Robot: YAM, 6 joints.
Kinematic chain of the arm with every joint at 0, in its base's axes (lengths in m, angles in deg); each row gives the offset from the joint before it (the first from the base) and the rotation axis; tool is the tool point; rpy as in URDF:
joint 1: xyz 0 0 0.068 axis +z
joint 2: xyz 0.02 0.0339 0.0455 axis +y
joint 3: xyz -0.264 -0.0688 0 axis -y
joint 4: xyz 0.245 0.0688 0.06 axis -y
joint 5: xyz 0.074 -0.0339 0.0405 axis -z
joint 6: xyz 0.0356 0 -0.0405 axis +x
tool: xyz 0 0 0 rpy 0 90 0
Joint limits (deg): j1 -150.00..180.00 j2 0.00..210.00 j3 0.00..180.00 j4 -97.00..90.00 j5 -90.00..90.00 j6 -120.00..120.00
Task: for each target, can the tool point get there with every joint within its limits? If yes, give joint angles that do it. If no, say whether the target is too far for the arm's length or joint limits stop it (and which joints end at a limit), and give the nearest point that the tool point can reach.
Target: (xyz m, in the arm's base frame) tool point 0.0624 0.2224 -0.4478
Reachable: no: joint limits stop it (at a limit: joint 2) | nearest point 0.0632 0.2251 -0.3800 | short by 0.068 m
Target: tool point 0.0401 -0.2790 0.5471
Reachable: yes | joints -88.39 82.81 96.16 26.26 -65.09 87.26
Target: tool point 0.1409 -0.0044 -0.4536
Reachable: no: joint limits stop it (at a limit: joint 2) | nearest point 0.1616 -0.0050 -0.3697 | short by 0.086 m
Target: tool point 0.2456 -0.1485 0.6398
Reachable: yes | joints 145.64 54.63 148.04 45.11 26.76 -73.31
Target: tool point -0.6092 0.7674 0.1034
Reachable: no: too far | nearest point -0.4015 0.5058 0.1069 | short by 0.334 m
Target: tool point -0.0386 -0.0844 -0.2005
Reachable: yes | joints -102.74 183.19 48.16 8.57 32.40 -20.58
